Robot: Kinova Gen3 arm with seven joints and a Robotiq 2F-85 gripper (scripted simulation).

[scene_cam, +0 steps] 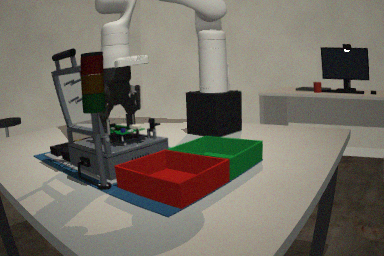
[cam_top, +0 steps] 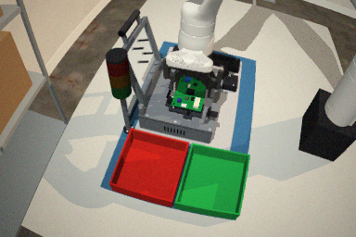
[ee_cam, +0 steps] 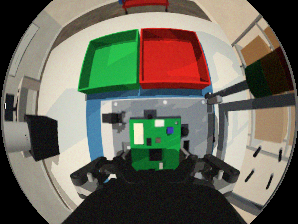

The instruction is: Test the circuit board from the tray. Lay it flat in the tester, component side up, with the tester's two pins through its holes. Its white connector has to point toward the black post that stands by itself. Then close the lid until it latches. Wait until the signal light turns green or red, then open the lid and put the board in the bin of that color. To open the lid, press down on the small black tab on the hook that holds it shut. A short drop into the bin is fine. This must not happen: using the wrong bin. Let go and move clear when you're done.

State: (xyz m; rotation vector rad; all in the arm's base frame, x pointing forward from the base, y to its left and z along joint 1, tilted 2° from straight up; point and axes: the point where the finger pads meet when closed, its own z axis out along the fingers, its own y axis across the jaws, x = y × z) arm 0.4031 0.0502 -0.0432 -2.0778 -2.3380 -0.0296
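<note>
My gripper is now right at the green circuit board. From my hand the other things lie so: tester lid: 120 mm ahead, 100 mm above, 10 mm to the left; then green bin: 190 mm to the left, 130 mm behind, 70 mm below; then red bin: 200 mm to the left, 70 mm below, 20 mm ahead.
</note>
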